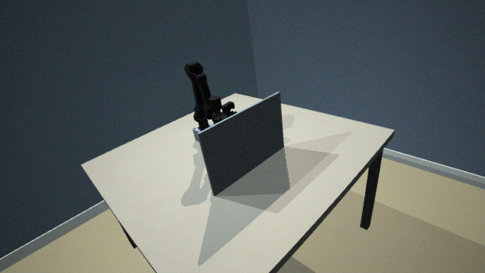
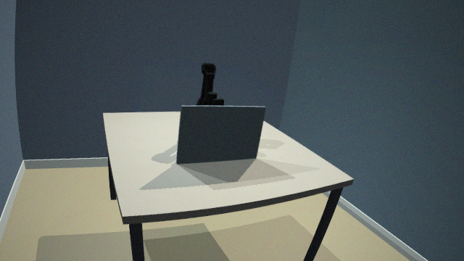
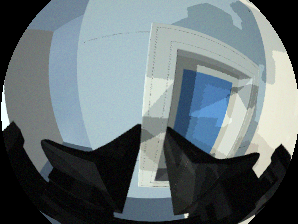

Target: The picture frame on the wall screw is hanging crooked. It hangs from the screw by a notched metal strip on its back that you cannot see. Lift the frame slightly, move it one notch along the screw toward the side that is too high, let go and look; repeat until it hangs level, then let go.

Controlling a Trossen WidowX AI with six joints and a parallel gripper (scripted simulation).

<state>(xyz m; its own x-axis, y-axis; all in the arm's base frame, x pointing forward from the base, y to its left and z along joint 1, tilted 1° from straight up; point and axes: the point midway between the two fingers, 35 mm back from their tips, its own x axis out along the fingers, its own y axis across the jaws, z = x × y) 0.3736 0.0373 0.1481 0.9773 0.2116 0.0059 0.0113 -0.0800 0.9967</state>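
My gripper tip is 1 cm short of the picture frame, 1 cm to the right of it and 5 cm above it. Round my gripper tip: wall panel (2 cm ahead, 1 cm to the right, 7 cm below).
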